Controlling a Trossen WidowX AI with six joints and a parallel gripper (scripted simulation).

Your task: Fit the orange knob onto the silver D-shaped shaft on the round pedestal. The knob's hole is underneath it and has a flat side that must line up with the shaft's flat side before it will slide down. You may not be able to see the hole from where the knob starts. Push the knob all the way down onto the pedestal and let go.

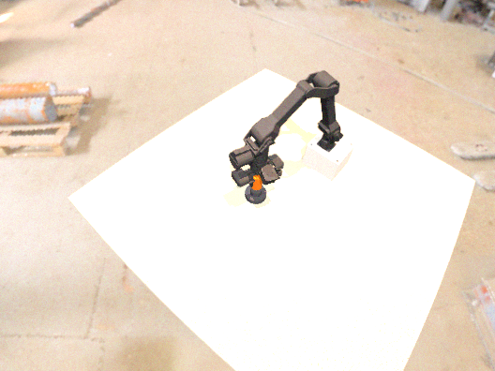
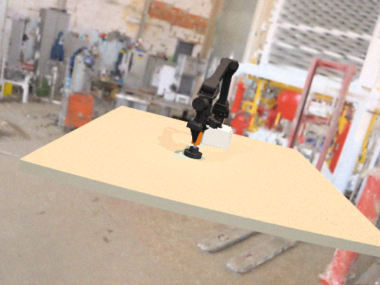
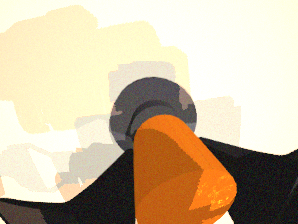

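The dark round pedestal lies 40 mm below my gripper tip. Also, from my gripper tip: orange knob: 30 mm above.
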